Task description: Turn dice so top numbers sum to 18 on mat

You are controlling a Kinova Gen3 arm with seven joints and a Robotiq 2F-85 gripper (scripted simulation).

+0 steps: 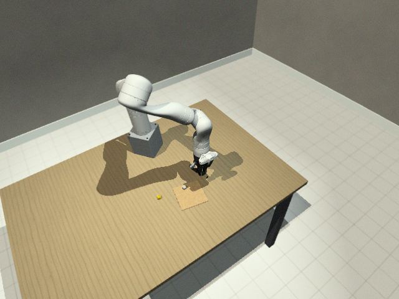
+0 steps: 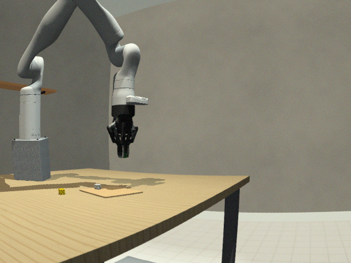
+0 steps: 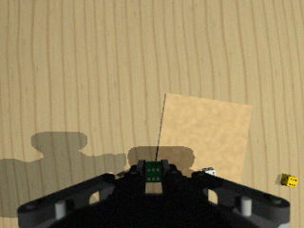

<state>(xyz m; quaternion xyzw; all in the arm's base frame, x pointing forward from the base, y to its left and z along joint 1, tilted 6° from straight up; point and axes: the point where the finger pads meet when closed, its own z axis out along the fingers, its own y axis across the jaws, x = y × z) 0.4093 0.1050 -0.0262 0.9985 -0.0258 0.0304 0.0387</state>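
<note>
My hand is 120 mm above the tan mat and 80 mm to the left of it. The rest, counted from my hand: yellow die 220 mm to the right, 110 mm below, 70 mm behind; then white die 110 mm below, 80 mm to the right, 40 mm behind; then green die 10 mm below.
</note>
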